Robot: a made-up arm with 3 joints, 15 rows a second.
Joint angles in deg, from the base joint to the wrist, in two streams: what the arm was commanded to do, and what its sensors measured. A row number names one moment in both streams.
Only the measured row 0 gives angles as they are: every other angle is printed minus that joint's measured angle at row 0.
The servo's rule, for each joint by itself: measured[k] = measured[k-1] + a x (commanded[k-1-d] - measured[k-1]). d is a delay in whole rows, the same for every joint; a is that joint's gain. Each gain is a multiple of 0.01, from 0.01 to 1. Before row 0 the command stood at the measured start. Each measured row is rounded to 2 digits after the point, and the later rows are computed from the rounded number. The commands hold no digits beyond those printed.
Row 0, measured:
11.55, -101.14, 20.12
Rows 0 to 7, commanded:
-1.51, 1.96, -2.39
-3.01, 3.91, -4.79
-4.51, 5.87, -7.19
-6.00, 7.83, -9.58
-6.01, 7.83, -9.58
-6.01, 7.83, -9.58
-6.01, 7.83, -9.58
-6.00, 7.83, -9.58
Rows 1 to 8, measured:
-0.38, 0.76, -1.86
-1.04, 1.99, -4.15
-1.91, 3.50, -6.52
-2.93, 5.19, -8.91
-3.70, 6.22, -9.43
-4.28, 6.85, -9.55
-4.71, 7.23, -9.57
-5.03, 7.46, -9.58
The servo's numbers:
d 0
a 0.25 0.39 0.78

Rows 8 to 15, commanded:
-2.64, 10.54, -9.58
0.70, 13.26, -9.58
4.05, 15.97, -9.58
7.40, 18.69, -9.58
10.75, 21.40, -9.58
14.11, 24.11, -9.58
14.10, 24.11, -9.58
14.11, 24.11, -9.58
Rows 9 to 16, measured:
-4.43, 8.66, -9.58
-3.15, 10.45, -9.58
-1.35, 12.60, -9.58
0.84, 14.98, -9.58
3.32, 17.48, -9.58
6.02, 20.07, -9.58
8.04, 21.65, -9.58
9.56, 22.61, -9.58

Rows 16 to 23, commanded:
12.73, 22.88, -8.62
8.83, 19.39, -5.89
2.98, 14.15, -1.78
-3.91, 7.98, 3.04
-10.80, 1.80, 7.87
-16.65, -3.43, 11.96
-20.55, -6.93, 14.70
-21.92, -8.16, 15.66
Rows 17 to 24, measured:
10.35, 22.72, -8.83
9.97, 21.42, -6.54
8.22, 18.58, -2.83
5.19, 14.45, 1.75
1.19, 9.52, 6.52
-3.27, 4.47, 10.76
-7.59, 0.02, 13.83
-11.17, -3.17, 15.26

